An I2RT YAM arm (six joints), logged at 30 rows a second.
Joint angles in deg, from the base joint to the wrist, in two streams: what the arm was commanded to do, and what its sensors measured. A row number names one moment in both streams.
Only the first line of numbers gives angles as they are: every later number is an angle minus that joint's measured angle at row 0.
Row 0, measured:
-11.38 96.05 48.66 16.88 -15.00 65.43
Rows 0 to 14, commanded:
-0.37 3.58 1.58 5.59 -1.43 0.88
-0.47 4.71 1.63 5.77 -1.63 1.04
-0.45 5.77 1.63 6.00 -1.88 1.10
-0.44 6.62 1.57 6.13 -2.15 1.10
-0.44 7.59 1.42 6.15 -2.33 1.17
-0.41 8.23 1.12 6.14 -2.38 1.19
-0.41 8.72 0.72 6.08 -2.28 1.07
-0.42 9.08 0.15 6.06 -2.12 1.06
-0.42 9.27 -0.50 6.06 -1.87 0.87
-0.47 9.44 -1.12 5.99 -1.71 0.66
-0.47 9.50 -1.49 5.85 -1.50 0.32
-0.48 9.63 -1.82 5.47 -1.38 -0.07
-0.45 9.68 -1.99 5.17 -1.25 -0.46
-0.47 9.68 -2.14 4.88 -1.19 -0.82
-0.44 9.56 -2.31 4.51 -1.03 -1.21
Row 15, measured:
-0.28 9.42 -1.37 5.25 -1.75 0.55
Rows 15 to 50, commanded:
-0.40 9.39 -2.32 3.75 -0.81 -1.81
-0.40 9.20 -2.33 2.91 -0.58 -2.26
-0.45 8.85 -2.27 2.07 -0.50 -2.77
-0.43 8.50 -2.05 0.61 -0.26 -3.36
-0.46 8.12 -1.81 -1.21 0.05 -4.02
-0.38 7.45 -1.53 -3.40 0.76 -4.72
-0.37 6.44 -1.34 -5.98 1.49 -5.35
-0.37 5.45 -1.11 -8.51 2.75 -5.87
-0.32 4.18 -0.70 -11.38 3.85 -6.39
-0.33 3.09 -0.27 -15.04 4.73 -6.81
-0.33 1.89 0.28 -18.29 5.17 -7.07
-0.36 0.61 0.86 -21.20 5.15 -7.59
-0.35 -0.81 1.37 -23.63 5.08 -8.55
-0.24 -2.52 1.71 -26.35 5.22 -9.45
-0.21 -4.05 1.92 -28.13 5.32 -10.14
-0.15 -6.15 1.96 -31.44 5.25 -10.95
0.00 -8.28 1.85 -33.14 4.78 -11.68
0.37 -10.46 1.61 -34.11 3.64 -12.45
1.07 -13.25 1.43 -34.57 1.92 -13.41
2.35 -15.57 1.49 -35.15 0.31 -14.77
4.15 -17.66 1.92 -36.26 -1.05 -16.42
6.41 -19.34 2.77 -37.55 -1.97 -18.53
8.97 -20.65 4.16 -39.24 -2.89 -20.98
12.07 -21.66 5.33 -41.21 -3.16 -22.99
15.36 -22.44 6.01 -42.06 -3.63 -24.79
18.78 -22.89 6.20 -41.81 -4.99 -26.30
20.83 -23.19 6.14 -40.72 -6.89 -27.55
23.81 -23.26 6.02 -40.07 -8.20 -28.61
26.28 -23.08 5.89 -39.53 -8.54 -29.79
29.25 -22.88 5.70 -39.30 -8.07 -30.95
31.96 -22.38 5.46 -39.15 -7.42 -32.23
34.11 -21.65 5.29 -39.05 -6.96 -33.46
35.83 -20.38 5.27 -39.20 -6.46 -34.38
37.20 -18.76 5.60 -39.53 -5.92 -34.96
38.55 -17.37 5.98 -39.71 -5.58 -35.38
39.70 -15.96 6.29 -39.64 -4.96 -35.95
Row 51, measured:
37.66 -19.12 6.52 -37.09 -5.99 -31.34
